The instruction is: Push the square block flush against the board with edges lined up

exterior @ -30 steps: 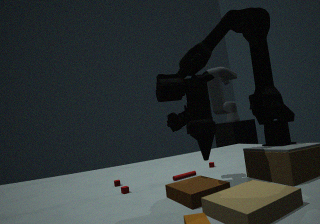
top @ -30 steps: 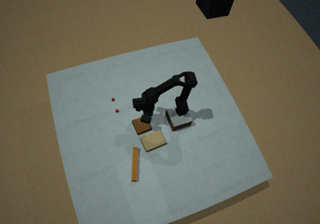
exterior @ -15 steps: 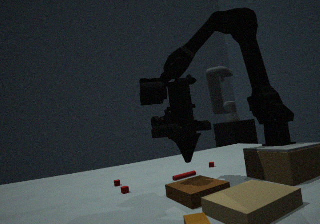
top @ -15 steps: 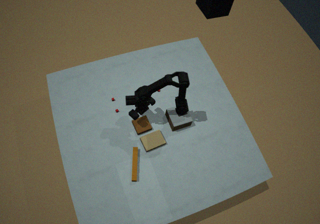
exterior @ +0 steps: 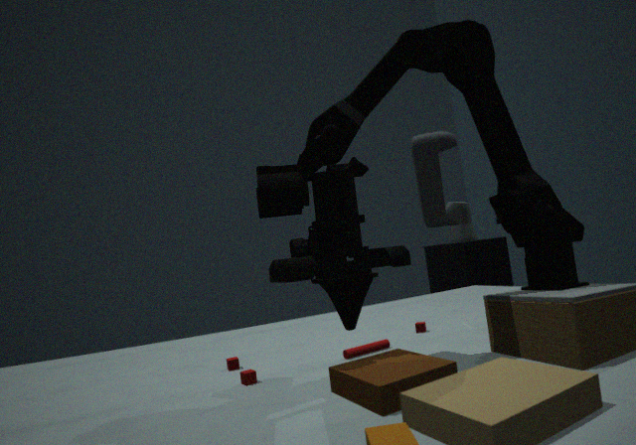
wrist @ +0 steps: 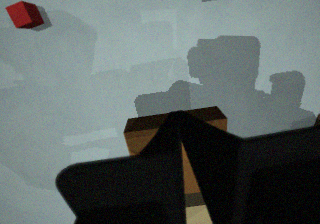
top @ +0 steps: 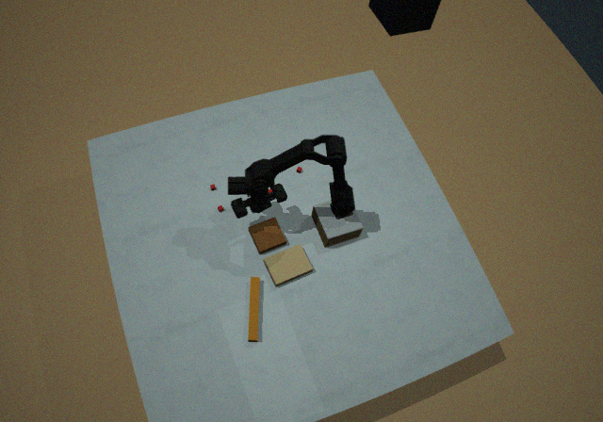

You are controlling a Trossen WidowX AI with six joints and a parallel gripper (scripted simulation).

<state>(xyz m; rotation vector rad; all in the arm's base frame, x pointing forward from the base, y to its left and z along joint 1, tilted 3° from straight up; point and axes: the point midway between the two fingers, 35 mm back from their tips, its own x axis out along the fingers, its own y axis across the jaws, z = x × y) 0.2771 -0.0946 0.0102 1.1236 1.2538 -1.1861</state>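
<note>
The dark brown square block is 80 mm to the left of my gripper tip and 50 mm below it. Round my gripper tip: orange bar 130 mm ahead, 320 mm to the left, 40 mm below; then tan block 30 mm behind, 210 mm to the left, 50 mm below; then red rod 70 mm behind, 90 mm to the right, 50 mm below.
</note>
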